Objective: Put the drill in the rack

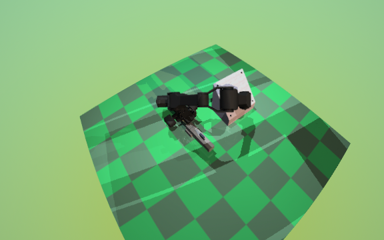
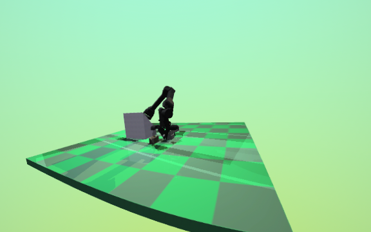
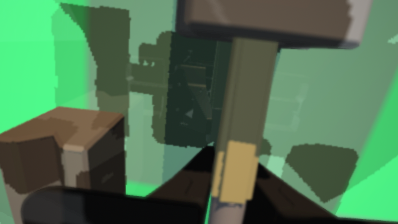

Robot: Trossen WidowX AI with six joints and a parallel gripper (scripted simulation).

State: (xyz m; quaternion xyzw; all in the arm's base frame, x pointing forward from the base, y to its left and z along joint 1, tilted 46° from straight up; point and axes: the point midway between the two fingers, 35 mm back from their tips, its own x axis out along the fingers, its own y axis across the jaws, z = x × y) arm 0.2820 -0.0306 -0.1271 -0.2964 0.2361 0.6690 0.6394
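My gripper tip is now 4 cm to the right of the drill and 3 cm below it. Also, from my gripper tip: rack (7 cm behind, 3 cm to the right); then dark key (2 cm behind, 17 cm to the left, 3 cm above); then long grey block (1 cm behind, 14 cm to the left, 2 cm above).
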